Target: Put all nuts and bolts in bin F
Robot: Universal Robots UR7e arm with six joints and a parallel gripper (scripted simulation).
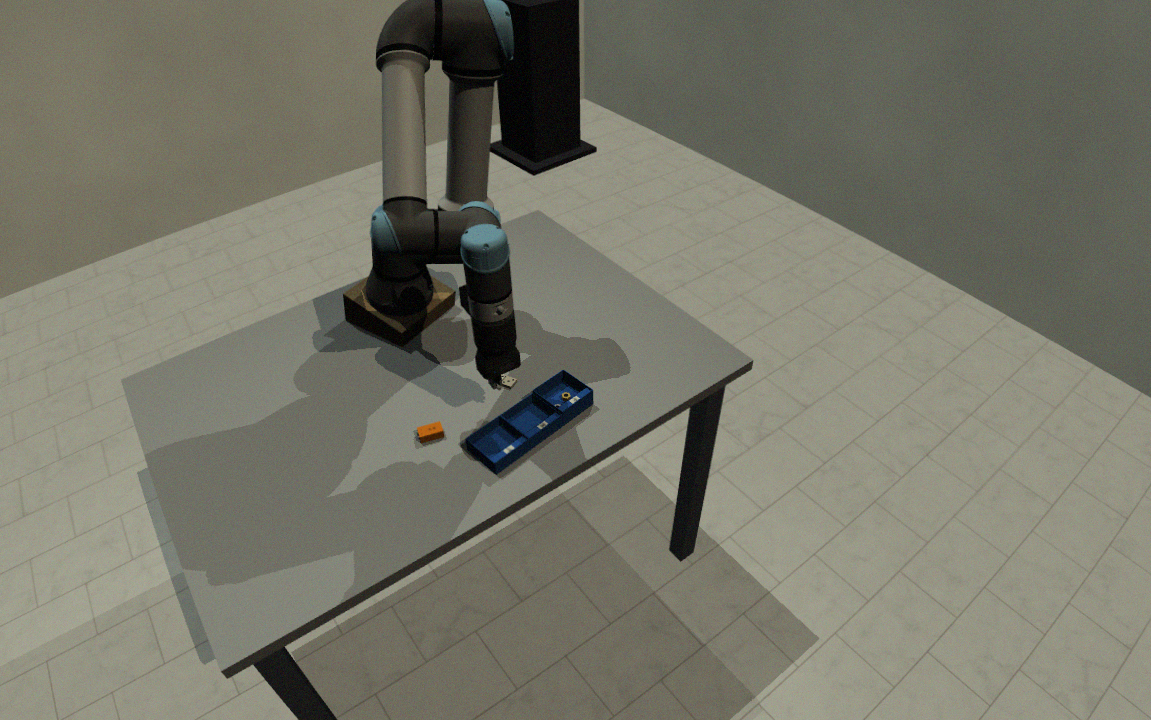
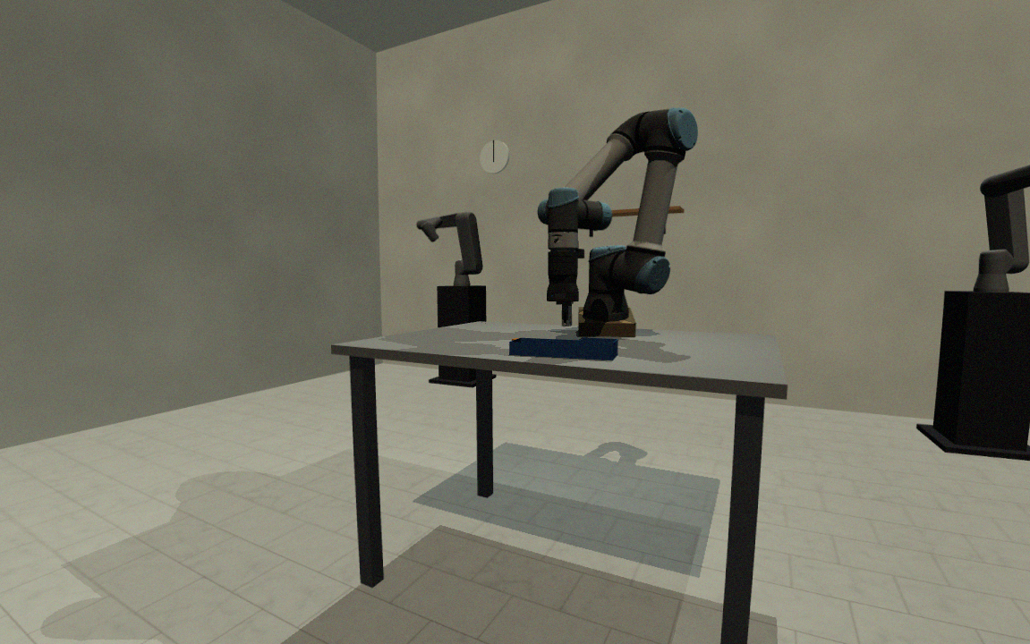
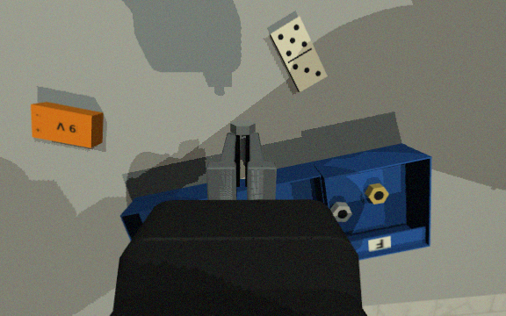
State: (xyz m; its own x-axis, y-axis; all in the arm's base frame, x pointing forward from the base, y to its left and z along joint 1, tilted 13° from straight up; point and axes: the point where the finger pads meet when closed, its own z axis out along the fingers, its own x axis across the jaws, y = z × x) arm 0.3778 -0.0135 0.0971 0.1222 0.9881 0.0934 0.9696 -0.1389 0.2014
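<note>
My hand is 70 mm short of the brass nut, 110 mm to the right of it and 70 mm above it. Also, from my hand: grey bolt (10 mm behind, 10 mm below); then white domino (50 mm behind, 50 mm to the left, 80 mm below); then blue bin row (80 mm ahead, 20 mm to the left, 60 mm below).
</note>
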